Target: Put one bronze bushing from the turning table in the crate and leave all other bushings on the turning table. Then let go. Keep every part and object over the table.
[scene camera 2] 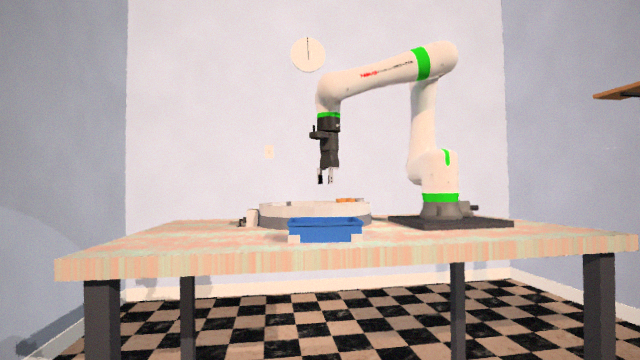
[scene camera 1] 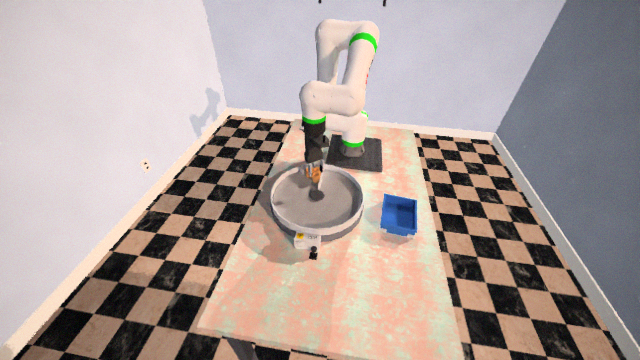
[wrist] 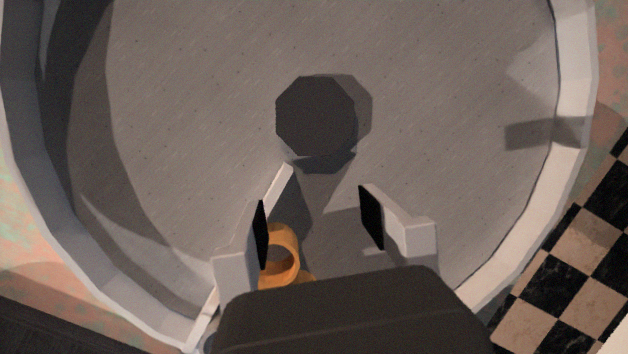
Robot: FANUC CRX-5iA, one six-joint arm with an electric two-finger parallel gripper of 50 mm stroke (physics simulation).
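Places are measured from the arm's base along level axes (x ahead, y left, z up), in metres.
Where they show: gripper, fingertip midpoint: [scene camera 2: 325, 184] [scene camera 1: 315, 173] [wrist: 313, 212]; arm's base, origin of the base link: [scene camera 2: 440, 217] [scene camera 1: 351, 150].
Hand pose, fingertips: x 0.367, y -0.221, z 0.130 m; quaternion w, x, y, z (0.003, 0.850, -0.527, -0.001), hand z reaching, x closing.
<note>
Things, the pixels of their top centre, and the offset from my fingertips. "pt": a spot on its surface instead.
- bushing, middle of its top: [wrist: 298, 316] dx -0.098, dy -0.027, dz -0.059 m
- blue crate, middle of its top: [scene camera 2: 323, 219] [scene camera 1: 399, 211] dx +0.142, dy +0.365, dz -0.100 m
- thin pale upright bar, surface spot: [wrist: 278, 185] [scene camera 1: 319, 183] pt dx -0.008, dy +0.018, dz -0.072 m
- dark centre hub, middle of its top: [wrist: 314, 117] [scene camera 1: 317, 194] dx +0.047, dy +0.007, dz -0.089 m
- small control box, middle of its top: [scene camera 2: 252, 209] [scene camera 1: 307, 236] dx +0.277, dy -0.037, dz -0.092 m
Bronze-orange bushings [scene camera 1: 314, 174] [scene camera 2: 345, 200] [wrist: 285, 233] lie close together on the turning table [scene camera 1: 330, 212] [scene camera 2: 315, 207] [wrist: 200, 100], on its side towards the robot base. In the wrist view one ring shows beside and partly behind the left finger, and part of another bushing [wrist: 306, 276] shows at the gripper body's edge. How many there are is hidden. My gripper [scene camera 1: 315, 168] [scene camera 2: 325, 177] [wrist: 313, 212] is open and empty, well above the turning table. The blue crate [scene camera 1: 398, 230] [scene camera 2: 325, 232] stands beside the turning table; no bushing shows inside it in scene camera 1.
A raised rim surrounds the turning table. A thin pale upright bar [scene camera 1: 320, 181] [wrist: 278, 185] runs from near the dark centre hub [scene camera 1: 317, 195] [wrist: 315, 115] towards the rim, beside the bushings. A small control box [scene camera 1: 307, 241] [scene camera 2: 252, 217] stands at the turning table's front.
</note>
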